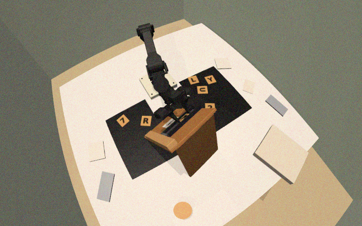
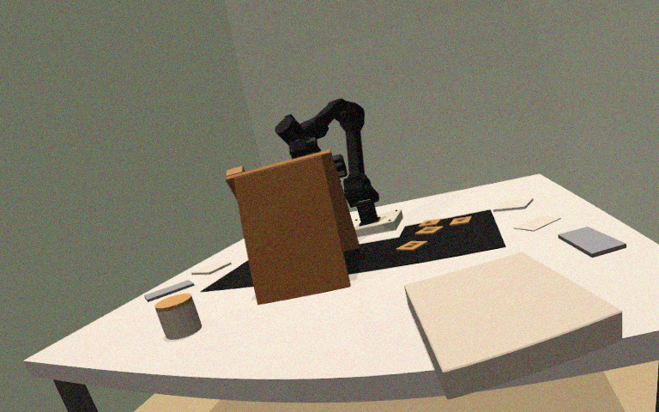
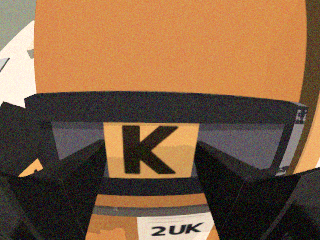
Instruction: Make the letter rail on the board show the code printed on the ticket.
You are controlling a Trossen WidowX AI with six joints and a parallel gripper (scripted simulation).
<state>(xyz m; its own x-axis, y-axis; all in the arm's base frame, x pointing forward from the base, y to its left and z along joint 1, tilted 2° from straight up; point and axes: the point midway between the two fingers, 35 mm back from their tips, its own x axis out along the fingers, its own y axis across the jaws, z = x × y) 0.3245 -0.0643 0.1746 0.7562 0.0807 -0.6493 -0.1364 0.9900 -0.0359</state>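
My gripper tip is now 60 mm past the white ticket, 40 mm to the left of it and 80 mm above it. Also, from my gripper tip: letter tile (40 mm behind, 210 mm to the left, 170 mm below); black mat (150 mm behind, 50 mm to the left, 180 mm below); k tile (right at my gripper tip).
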